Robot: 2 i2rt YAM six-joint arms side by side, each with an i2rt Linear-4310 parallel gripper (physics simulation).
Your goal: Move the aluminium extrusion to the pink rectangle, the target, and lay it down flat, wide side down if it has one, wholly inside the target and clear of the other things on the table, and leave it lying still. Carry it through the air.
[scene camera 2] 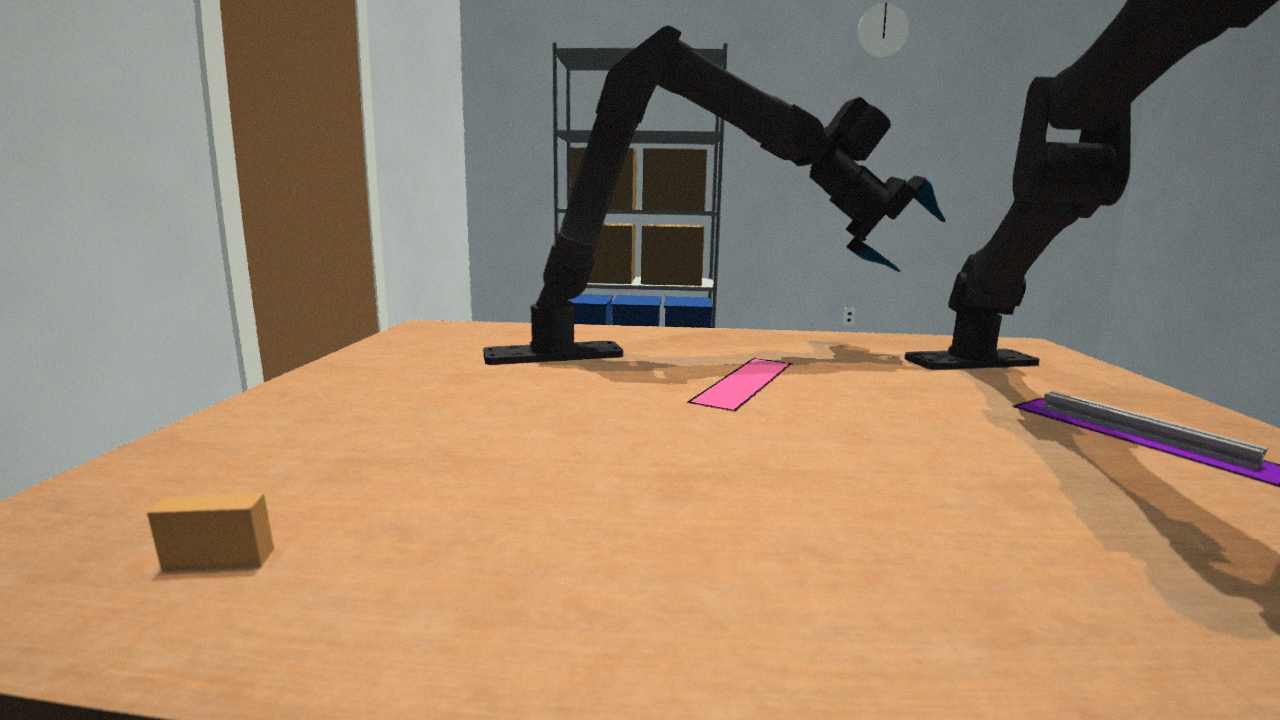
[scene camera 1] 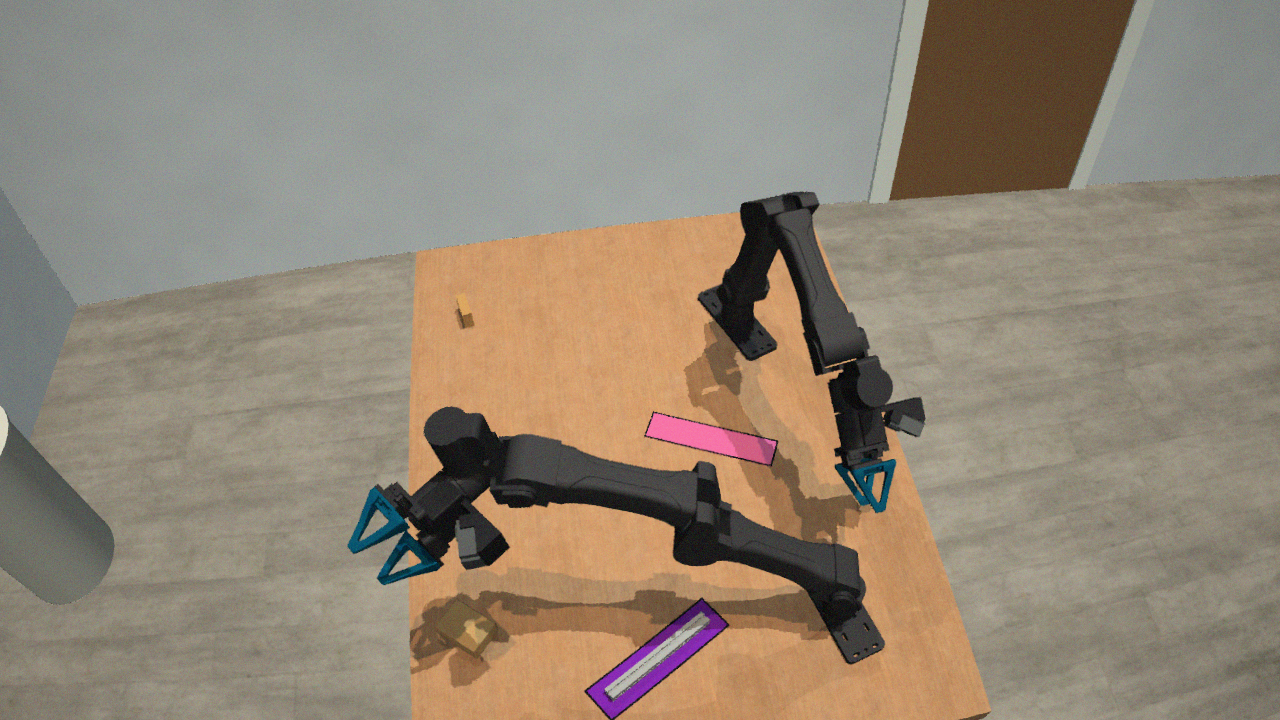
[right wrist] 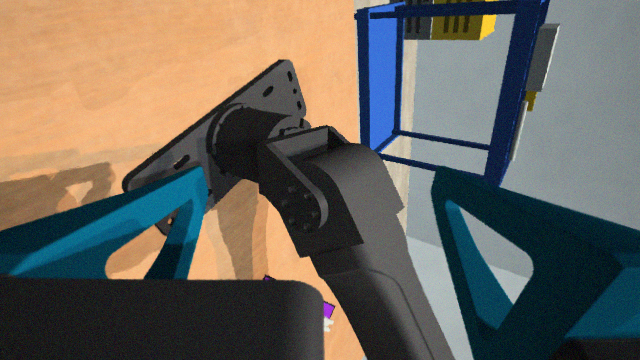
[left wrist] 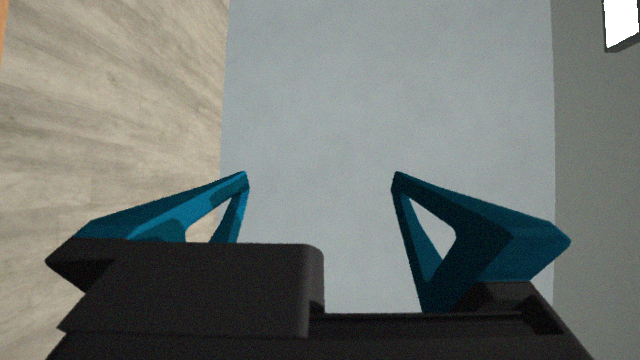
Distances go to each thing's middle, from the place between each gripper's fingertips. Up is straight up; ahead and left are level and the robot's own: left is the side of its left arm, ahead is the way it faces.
I see my right gripper 17 cm short of the pink rectangle point(scene camera 1: 752, 448), 29 cm to the left of it and 17 cm above it. Also, from my right hand: aluminium extrusion point(scene camera 1: 699, 622): 36 cm ahead, 10 cm to the left, 16 cm below; small tan block point(scene camera 2: 211, 531): 59 cm ahead, 70 cm to the right, 15 cm below.
My left hand is 360 mm past the aluminium extrusion, 50 mm to the right of it and 360 mm above it. From my left hand the other things lie so: small tan block (120 mm behind, 740 mm to the right, 350 mm below); pink rectangle (540 mm behind, 340 mm to the right, 370 mm below).
